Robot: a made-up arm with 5 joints. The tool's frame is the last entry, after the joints. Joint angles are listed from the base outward.
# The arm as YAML. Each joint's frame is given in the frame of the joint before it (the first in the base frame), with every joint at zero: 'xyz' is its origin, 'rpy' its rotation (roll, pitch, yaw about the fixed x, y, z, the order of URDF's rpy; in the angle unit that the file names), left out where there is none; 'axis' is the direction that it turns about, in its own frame. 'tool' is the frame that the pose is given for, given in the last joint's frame.
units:
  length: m
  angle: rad
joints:
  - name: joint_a
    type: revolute
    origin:
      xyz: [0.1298, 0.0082, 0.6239]
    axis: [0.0, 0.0, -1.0]
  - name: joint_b
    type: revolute
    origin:
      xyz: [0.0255, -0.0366, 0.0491]
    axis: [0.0, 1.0, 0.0]
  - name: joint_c
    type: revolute
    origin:
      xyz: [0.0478, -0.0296, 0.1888]
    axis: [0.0, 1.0, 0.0]
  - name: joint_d
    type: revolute
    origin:
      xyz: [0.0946, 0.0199, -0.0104]
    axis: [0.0, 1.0, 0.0]
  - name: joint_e
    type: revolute
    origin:
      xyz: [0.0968, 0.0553, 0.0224]
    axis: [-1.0, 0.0, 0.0]
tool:
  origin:
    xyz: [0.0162, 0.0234, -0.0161]
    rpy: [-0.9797, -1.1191, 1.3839]
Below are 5 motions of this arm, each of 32 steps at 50 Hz.
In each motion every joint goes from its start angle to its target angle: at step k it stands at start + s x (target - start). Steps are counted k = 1, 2, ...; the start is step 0. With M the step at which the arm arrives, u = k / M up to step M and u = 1 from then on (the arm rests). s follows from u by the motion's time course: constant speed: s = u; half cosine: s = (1 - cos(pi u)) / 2; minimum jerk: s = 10 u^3 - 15 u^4 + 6 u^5.
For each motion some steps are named. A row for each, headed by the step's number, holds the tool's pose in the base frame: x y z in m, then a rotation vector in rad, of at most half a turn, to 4 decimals.
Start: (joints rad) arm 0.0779 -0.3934 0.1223 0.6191 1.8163
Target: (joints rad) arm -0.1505 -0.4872 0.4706 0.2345 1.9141
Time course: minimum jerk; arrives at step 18
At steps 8, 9, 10, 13, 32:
8: 0.3244 -0.0023 0.8415 -1.2096 -0.1943 1.8485
9: 0.3234 0.0020 0.8404 -1.2318 -0.2104 1.8663
10: 0.3221 0.0063 0.8392 -1.2540 -0.2269 1.8836
13: 0.3180 0.0169 0.8362 -1.3104 -0.2709 1.9253
32: 0.3155 0.0222 0.8346 -1.3395 -0.2947 1.9456

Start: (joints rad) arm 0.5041 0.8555 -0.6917 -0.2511 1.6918
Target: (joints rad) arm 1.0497 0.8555 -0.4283 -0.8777 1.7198
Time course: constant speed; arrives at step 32
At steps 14, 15, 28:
14: 0.4152 -0.2675 0.7535 -1.5599 -0.0017 0.8566
15: 0.4100 -0.2719 0.7541 -1.5690 0.0098 0.8380
28: 0.3357 -0.3184 0.7608 -1.6801 0.1736 0.6013

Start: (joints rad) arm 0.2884 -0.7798 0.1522 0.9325 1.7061
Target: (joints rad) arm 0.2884 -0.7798 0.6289 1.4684 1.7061
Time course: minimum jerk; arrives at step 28
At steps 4, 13, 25, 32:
4: 0.2394 -0.0349 0.8519 -1.0570 -0.1024 1.5138
13: 0.2242 -0.0303 0.7946 -0.6475 0.0858 1.6688
25: 0.1774 -0.0165 0.7365 -0.0643 0.3342 1.7912
32: 0.1763 -0.0161 0.7357 -0.0531 0.3387 1.7926

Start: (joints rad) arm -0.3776 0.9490 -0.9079 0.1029 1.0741
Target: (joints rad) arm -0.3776 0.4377 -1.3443 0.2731 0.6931
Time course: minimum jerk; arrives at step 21
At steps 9, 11, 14, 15, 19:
9: 0.4945 0.1636 0.8056 -0.6749 -1.2693 1.4739
11: 0.4781 0.1591 0.8508 -0.6760 -1.4274 1.3829
14: 0.4462 0.1493 0.9096 -0.6669 -1.6474 1.2578
15: 0.4360 0.1460 0.9242 -0.6625 -1.7058 1.2249
19: 0.4125 0.1382 0.9532 -0.6507 -1.8289 1.1562

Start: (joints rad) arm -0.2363 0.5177 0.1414 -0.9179 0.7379
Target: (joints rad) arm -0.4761 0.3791 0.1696 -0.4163 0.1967
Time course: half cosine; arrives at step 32
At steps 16, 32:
16: 0.4362 0.1463 0.7648 -0.2077 -1.3376 1.2238
32: 0.4075 0.1838 0.7596 0.1587 -1.2041 1.1740

